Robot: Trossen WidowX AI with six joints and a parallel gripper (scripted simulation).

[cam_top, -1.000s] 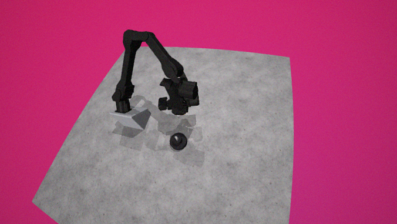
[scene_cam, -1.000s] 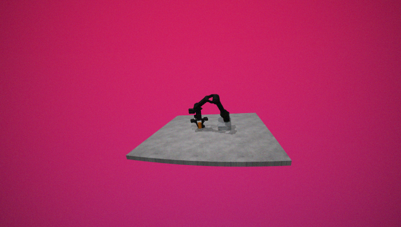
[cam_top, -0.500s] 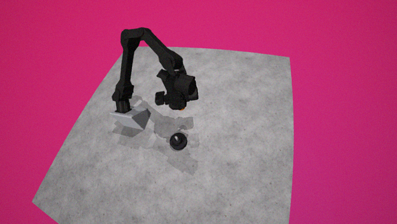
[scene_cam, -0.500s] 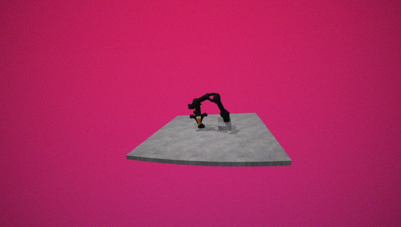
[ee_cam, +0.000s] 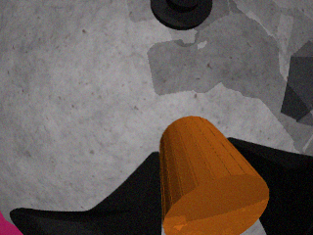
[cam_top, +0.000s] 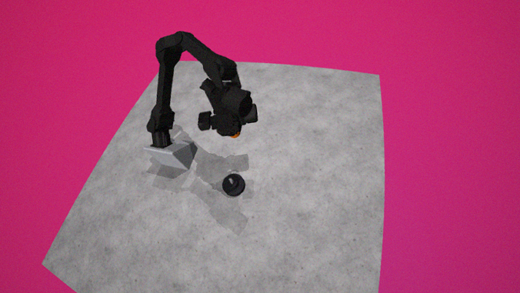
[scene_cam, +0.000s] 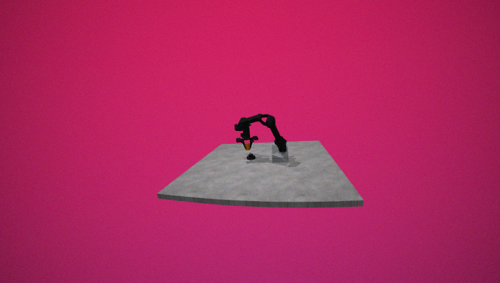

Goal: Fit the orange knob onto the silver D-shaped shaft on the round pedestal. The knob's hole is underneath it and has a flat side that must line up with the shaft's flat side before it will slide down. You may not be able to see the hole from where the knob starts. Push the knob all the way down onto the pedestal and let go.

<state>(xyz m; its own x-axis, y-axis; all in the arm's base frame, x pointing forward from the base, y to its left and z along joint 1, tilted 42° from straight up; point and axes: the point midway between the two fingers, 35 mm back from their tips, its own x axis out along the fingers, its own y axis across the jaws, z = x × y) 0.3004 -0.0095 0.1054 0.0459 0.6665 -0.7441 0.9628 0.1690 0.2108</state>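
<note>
My gripper tip is now 150 mm to the left of the round dark pedestal and 110 mm above it. Also, from my gripper tip: orange knob 30 mm above.
</note>
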